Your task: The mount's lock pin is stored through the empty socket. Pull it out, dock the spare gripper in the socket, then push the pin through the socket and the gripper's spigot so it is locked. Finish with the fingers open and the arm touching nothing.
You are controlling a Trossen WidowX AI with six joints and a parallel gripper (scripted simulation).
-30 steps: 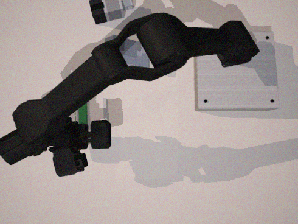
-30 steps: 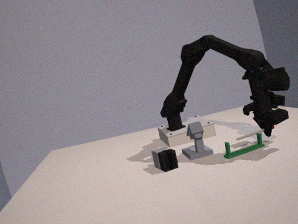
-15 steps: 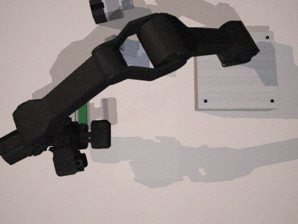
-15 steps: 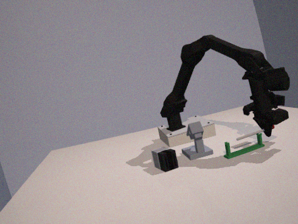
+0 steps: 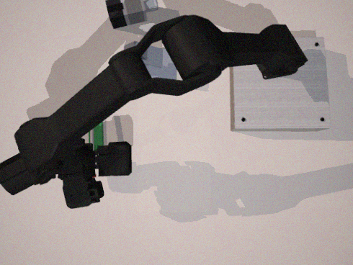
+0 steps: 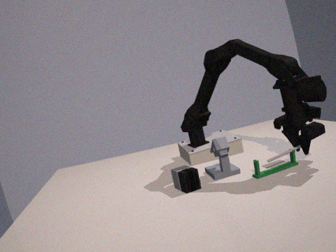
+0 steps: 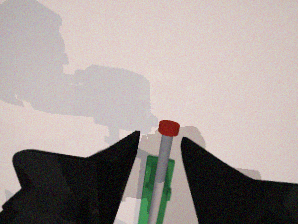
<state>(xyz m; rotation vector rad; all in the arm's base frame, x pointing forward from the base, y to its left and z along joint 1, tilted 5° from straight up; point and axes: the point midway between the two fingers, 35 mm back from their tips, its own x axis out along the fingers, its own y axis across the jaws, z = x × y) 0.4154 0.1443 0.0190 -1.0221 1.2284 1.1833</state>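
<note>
Now: gripper tip 10 cm to the left of the green cradle and 1 cm past it. Round my gripper tip: grey mount 20 cm to the right, 14 cm behind, 3 cm above; then spare gripper 33 cm to the right, 13 cm behind, 1 cm above.
</note>
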